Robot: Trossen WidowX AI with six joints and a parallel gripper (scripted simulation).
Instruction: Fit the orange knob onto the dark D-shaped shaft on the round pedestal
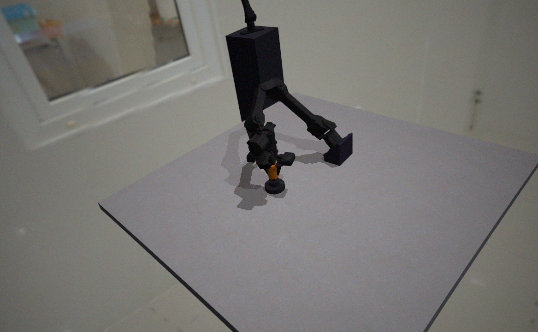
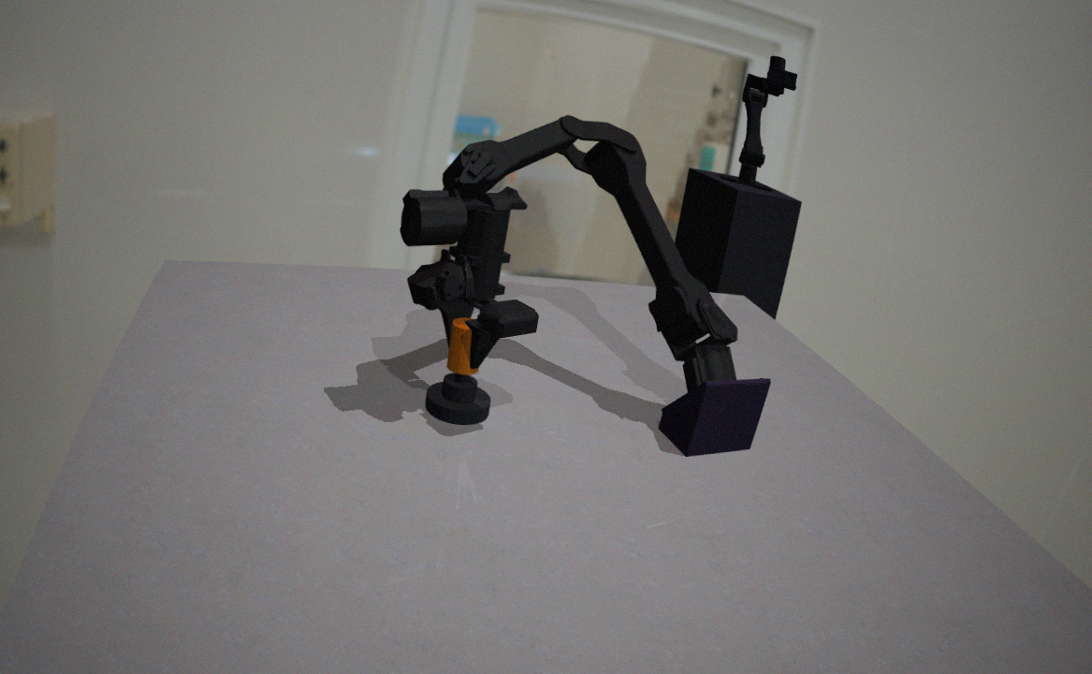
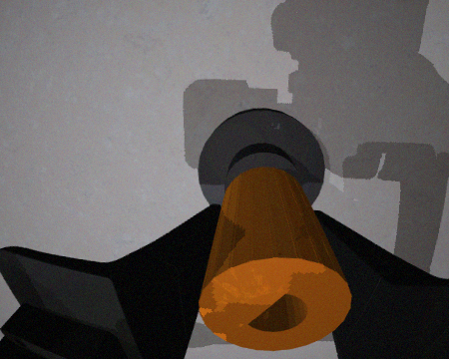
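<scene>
Now: gripper tip 20 mm below the orange knob. From my gripper tip the other things lie so: round pedestal: 40 mm below.
</scene>
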